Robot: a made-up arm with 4 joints.
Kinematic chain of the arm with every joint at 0, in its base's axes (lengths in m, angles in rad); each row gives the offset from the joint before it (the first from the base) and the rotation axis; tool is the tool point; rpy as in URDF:
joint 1: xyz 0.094 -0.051 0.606 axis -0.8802 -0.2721 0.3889
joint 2: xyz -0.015 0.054 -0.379 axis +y
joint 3: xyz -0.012 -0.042 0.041 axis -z
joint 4: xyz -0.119 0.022 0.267 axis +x
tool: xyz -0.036 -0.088 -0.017 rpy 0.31 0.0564 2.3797
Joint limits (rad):
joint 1: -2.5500..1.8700
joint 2: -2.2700..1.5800
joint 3: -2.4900..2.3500
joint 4: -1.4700..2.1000
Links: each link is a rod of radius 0.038 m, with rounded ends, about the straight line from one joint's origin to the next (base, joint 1, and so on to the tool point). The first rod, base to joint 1, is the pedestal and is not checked.
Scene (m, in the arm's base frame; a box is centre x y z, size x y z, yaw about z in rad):
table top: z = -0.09
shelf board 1: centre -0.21 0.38 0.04 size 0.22 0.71 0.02 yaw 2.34
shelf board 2: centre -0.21 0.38 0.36 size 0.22 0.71 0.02 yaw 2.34
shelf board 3: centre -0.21 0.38 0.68 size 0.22 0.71 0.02 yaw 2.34
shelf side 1: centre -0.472 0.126 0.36 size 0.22 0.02 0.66 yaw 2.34
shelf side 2: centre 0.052 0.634 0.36 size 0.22 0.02 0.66 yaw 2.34
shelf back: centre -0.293 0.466 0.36 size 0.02 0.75 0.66 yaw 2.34
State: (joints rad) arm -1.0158 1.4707 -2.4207 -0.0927
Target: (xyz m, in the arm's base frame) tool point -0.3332 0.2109 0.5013
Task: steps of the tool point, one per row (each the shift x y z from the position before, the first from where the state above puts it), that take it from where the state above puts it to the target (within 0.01 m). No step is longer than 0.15 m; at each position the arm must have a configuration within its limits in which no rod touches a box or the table.
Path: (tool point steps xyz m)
1: 0.0221 -0.0933 0.0369
2: -0.0067 -0.0922 0.0530
3: -0.0376 -0.0815 0.0641
4: -0.0672 -0.0612 0.0683
5: -0.0918 -0.0330 0.0649
6: -0.1076 0.0006 0.0534
7: -0.1121 0.0361 0.0351
8: -0.1040 0.0690 0.0121
9: -0.0834 0.0955 -0.0130
10: -0.0526 0.1121 -0.0372

